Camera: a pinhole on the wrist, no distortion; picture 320 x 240 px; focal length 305.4 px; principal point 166.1 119.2 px. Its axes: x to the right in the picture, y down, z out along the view. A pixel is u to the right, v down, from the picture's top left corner.
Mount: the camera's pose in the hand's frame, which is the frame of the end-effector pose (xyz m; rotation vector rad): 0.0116 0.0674 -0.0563 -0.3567 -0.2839 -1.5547
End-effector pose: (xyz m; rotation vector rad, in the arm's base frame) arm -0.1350 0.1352 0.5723 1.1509 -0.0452 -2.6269
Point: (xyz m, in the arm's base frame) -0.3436 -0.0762 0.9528
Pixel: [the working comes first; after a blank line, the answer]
In the camera's frame: 0.0645 -0.1180 0.4951

206 46
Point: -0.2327 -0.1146 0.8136
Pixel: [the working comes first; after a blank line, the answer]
In the camera's frame: -0.0443 -0.0732 0.3561

128 56
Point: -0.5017 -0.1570 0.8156
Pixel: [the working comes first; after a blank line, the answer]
In the camera's frame: 0.0556 0.1019 0.5392

198 177
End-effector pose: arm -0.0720 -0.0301 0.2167 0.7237 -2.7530 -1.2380
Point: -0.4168 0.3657 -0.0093
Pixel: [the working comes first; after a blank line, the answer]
In the camera's frame: 0.0993 0.1335 0.5766

219 190
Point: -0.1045 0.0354 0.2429
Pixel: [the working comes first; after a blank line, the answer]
In the camera's frame: 0.0345 -0.0187 0.0838

292 51
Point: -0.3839 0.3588 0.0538
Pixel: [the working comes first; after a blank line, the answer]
In the camera's frame: 0.0516 0.0995 0.5356

196 176
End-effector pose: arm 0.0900 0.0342 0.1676 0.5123 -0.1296 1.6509
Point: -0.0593 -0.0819 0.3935
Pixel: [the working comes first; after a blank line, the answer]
In the camera's frame: -0.0258 -0.0320 0.2970

140 86
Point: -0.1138 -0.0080 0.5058
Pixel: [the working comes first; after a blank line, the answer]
In the camera's frame: -0.0617 0.0801 0.3818

117 183
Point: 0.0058 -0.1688 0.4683
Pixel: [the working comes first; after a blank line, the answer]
In the camera's frame: 0.0509 -0.0898 0.3873

206 48
